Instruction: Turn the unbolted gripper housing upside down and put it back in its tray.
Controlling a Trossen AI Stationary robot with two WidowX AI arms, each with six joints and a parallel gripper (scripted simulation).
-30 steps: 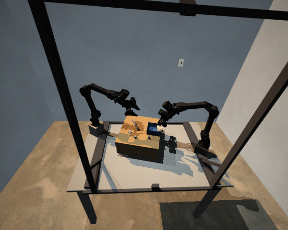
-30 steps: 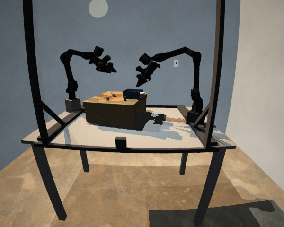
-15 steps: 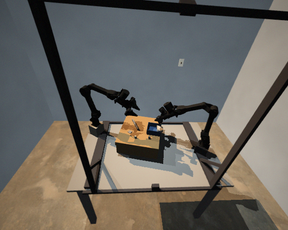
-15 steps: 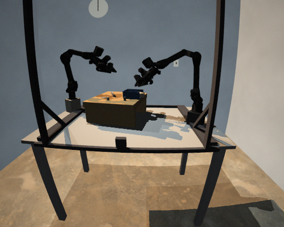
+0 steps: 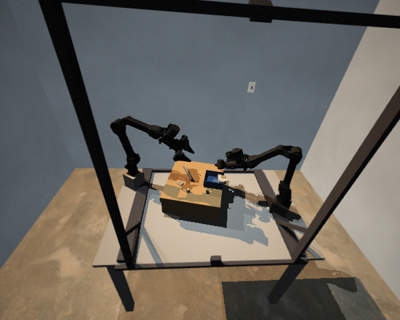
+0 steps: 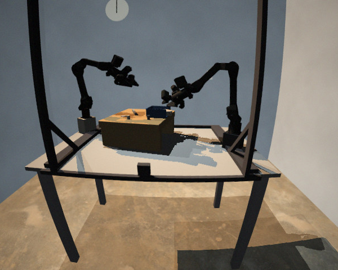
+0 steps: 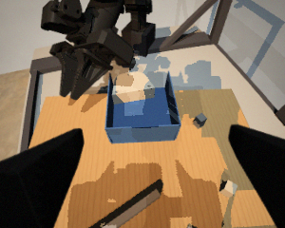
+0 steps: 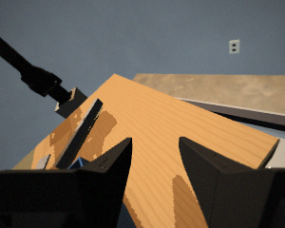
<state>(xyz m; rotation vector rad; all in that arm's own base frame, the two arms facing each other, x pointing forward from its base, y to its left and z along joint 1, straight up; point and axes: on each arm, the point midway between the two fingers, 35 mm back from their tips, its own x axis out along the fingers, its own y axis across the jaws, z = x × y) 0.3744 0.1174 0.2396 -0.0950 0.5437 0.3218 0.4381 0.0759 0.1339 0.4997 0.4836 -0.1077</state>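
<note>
Now: right hand 90 mm past the white gripper housing, 40 mm above it and 20 mm to the left of it. The rest, counted from my right hand: grey rod: 210 mm to the left, 70 mm behind, 60 mm below; wooden block: 150 mm to the left, 130 mm below, 120 mm behind; gripper housing half: 90 mm behind, 60 mm below, 20 mm to the right.
</note>
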